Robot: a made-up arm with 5 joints. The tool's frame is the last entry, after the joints.
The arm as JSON. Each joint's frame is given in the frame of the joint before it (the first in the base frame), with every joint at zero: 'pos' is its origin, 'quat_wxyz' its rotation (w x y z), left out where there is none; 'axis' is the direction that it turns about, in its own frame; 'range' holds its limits. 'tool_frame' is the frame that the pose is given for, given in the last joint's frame.
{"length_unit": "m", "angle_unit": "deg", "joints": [
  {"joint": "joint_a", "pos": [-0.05, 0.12, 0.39], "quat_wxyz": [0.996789, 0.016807, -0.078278, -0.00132], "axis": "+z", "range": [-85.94, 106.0]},
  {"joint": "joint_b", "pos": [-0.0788, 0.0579, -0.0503], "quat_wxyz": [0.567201, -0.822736, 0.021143, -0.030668], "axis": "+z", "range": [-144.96, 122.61]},
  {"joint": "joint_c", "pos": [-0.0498, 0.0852, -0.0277], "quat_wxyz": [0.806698, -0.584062, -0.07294, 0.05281], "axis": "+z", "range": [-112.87, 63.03]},
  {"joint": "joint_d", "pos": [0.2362, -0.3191, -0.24], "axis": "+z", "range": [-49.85, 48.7]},
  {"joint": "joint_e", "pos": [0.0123, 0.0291, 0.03], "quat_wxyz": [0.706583, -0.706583, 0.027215, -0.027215], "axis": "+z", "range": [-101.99, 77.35]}
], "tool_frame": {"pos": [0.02, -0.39, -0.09], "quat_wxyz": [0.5, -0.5, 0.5, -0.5]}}
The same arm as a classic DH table. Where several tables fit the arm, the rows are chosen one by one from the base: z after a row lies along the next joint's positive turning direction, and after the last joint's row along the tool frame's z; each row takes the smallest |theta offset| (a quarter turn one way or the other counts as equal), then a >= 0, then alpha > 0; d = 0 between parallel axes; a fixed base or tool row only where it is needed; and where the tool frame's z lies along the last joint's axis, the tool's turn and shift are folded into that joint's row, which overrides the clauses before.
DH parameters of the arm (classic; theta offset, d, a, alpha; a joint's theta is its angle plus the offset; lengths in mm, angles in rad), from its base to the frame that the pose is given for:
base (fixed): -1.3606 242.4 -127.8 0.1603
joint_a: 1.2783 118.7 -83.2 -1.9334
joint_b: 0.1613 -2.7 -32.8 -1.2586
joint_c: -0.9925 0.0 397.0 0.0000
joint_d: 0.8566 -112.2 10.0 -1.5708
joint_e: -1.5708 -60.0 390.0 -1.5708
tool (fixed): 0.0000 20.0 0.0 0.0000
Joint limits (rad, base to tool): -1.4999..1.8500 -2.5300..2.1399 -1.9700..1.1001 -0.8700..0.8500 -1.7801..1.3500

